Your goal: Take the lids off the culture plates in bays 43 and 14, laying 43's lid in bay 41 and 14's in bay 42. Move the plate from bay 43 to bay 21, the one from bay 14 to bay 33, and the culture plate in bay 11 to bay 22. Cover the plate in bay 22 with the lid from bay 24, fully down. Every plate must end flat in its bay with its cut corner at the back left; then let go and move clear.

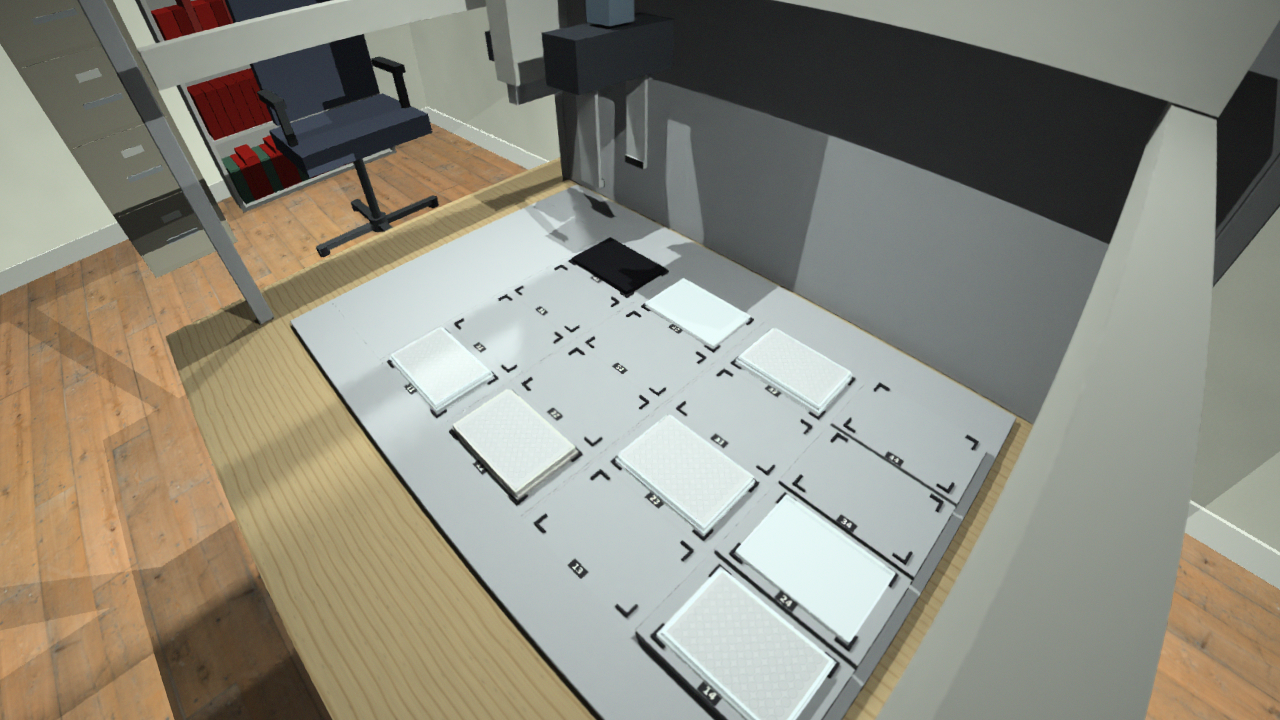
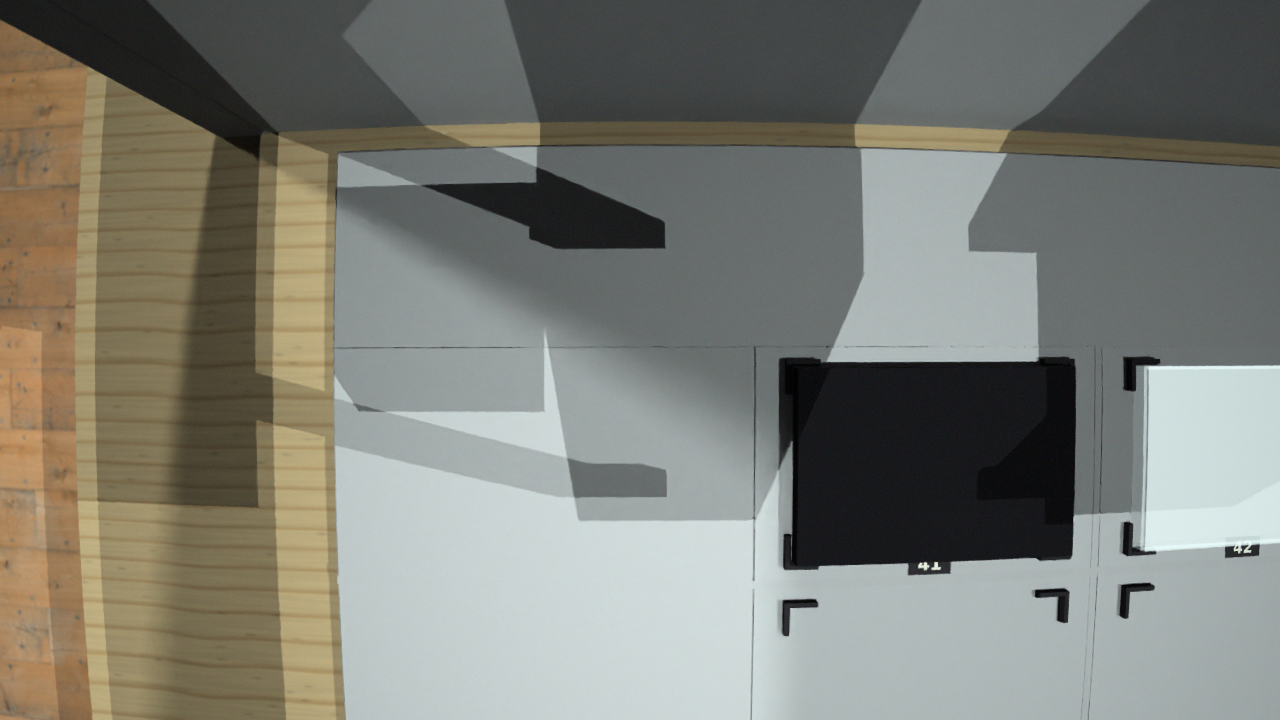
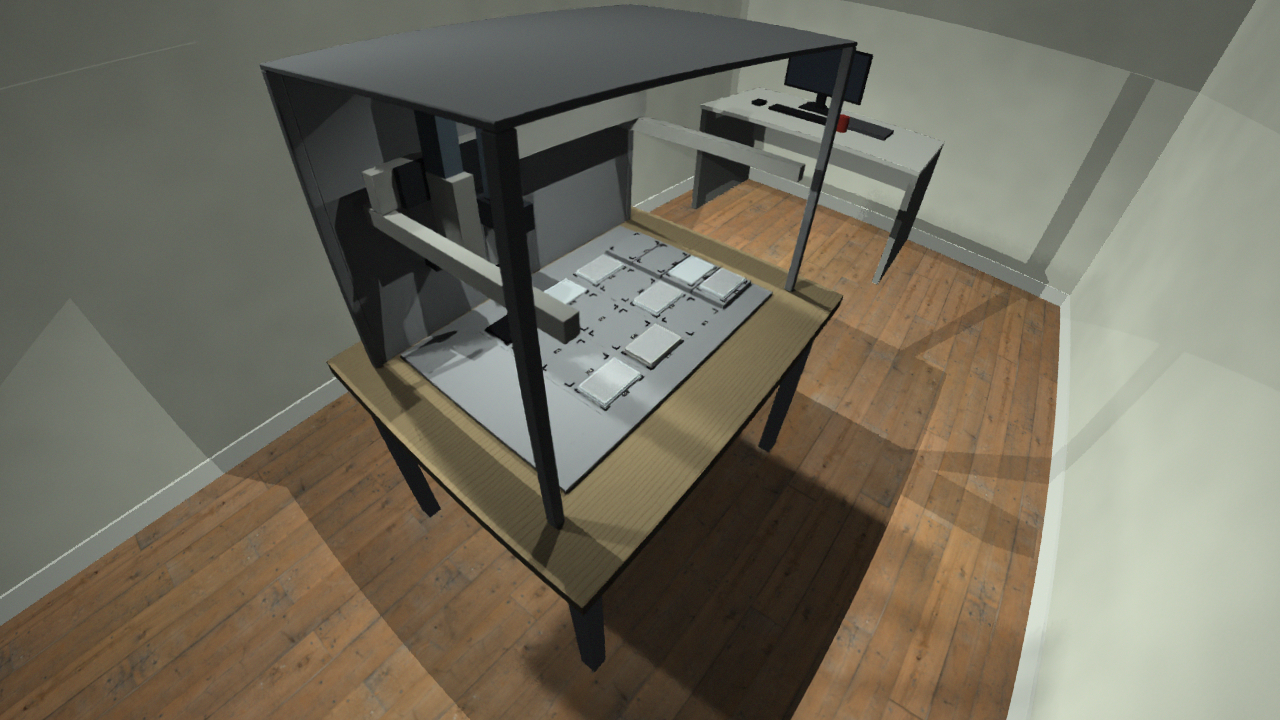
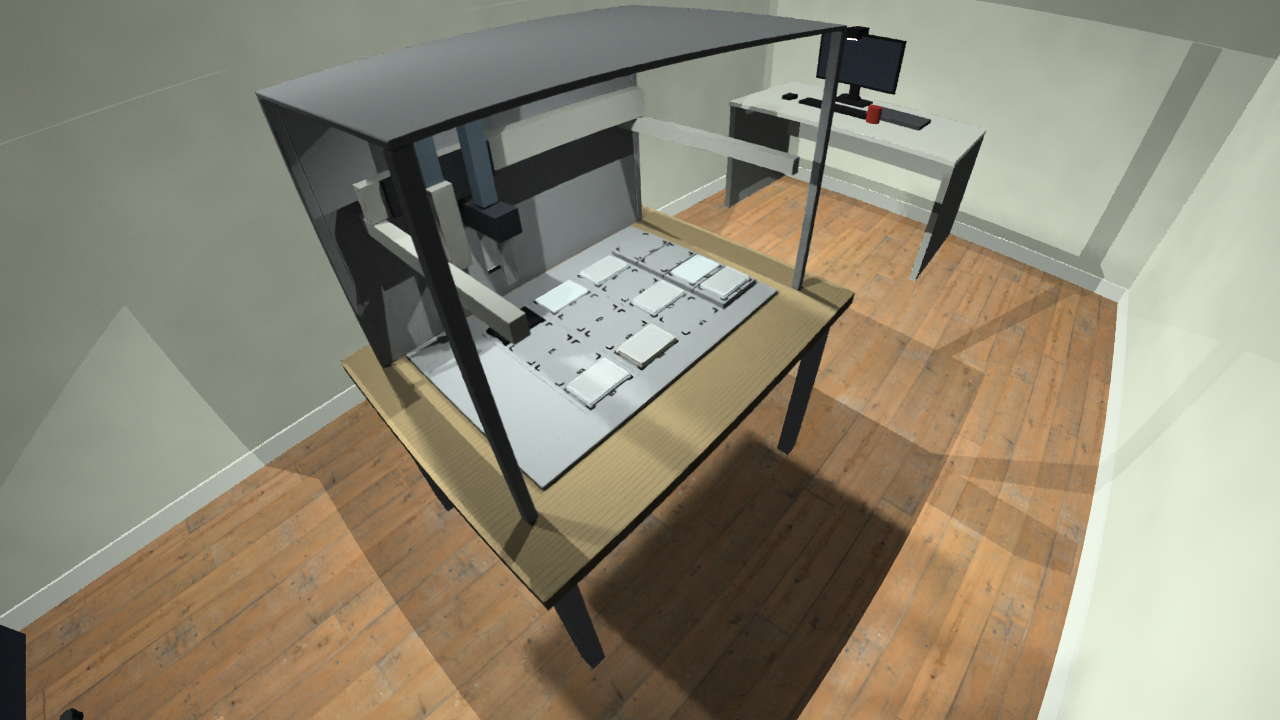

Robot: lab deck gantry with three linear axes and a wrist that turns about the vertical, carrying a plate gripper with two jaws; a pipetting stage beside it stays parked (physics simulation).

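Pixels of known places: gripper, between the fingertips: (image 1: 615, 173) (image 4: 503, 276); robot's base, origin of its link: (image 1: 390, 362) (image 3: 605, 409) (image 4: 591, 408).
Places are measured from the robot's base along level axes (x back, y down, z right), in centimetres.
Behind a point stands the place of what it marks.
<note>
My gripper (image 1: 618, 174) {x -6.4, y -16.0, z -36.4 cm} is open and empty, raised above and behind the black lid (image 1: 617, 264) {x -6.7, y -0.8, z -36.0 cm} (image 2: 930, 461) {x -5.9, y -0.8, z -36.6 cm}, which lies flat in bay 41. A pale lid (image 1: 698, 311) {x -23.2, y -0.8, z -36.2 cm} (image 2: 1212, 456) {x -19.9, y -0.8, z -36.4 cm} lies in bay 42. The plates in bay 43 (image 1: 794, 368) {x -39.6, y -1.4, z -35.6 cm} (image 3: 599, 269) {x -38.2, y -1.4, z -35.7 cm} and bay 14 (image 1: 747, 644) {x -55.5, y -2.9, z -4.5 cm} (image 4: 725, 283) {x -54.1, y -2.9, z -3.2 cm} show their wells, uncovered. The culture plate in bay 11 (image 1: 440, 367) {x -7.4, y -1.4, z -4.0 cm} (image 4: 598, 382) {x -5.7, y -1.4, z -3.5 cm} lies flat. A pale lid (image 1: 815, 568) {x -55.9, y -2.3, z -14.4 cm} (image 3: 691, 270) {x -54.9, y -2.2, z -14.6 cm} lies in bay 24. Bays 21, 22 and 33 hold no plate. The cut corners are too small to tell.
Further plates lie in bay 12 (image 1: 516, 443) {x -24.0, y -1.4, z -4.0 cm} and bay 23 (image 1: 686, 471) {x -39.8, y -1.4, z -14.6 cm}. The parked pipetting stage (image 1: 520, 49) hangs beside my gripper. A grey back wall (image 1: 751, 188) {x -19.1, y -12.8, z -51.9 cm} stands behind the deck. Frame posts (image 3: 528, 376) {x 27.1, y -38.6, z 11.5 cm} (image 4: 465, 358) {x 26.6, y -41.4, z 11.6 cm} rise at its corners.
</note>
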